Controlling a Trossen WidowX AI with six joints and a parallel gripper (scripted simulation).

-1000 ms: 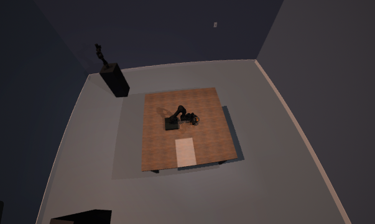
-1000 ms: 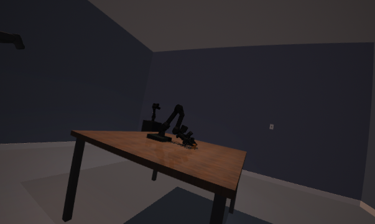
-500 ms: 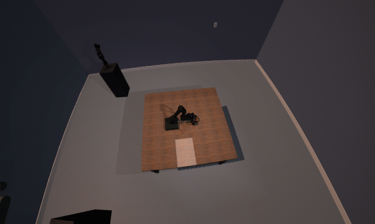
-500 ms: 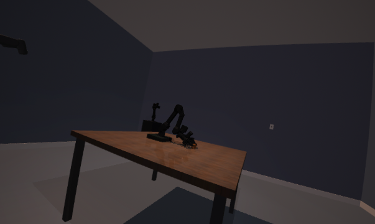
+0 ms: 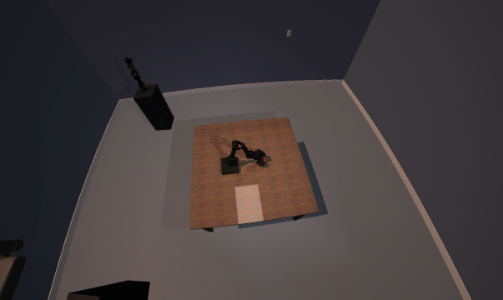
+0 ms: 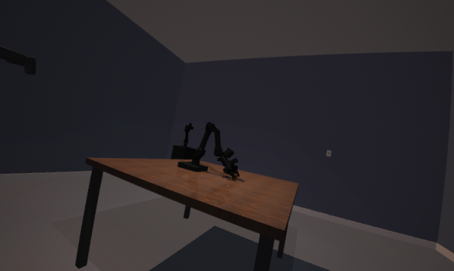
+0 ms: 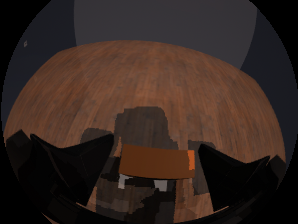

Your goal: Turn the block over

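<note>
Now: gripper tip 3 cm past the orange block and 1 cm above it.
</note>
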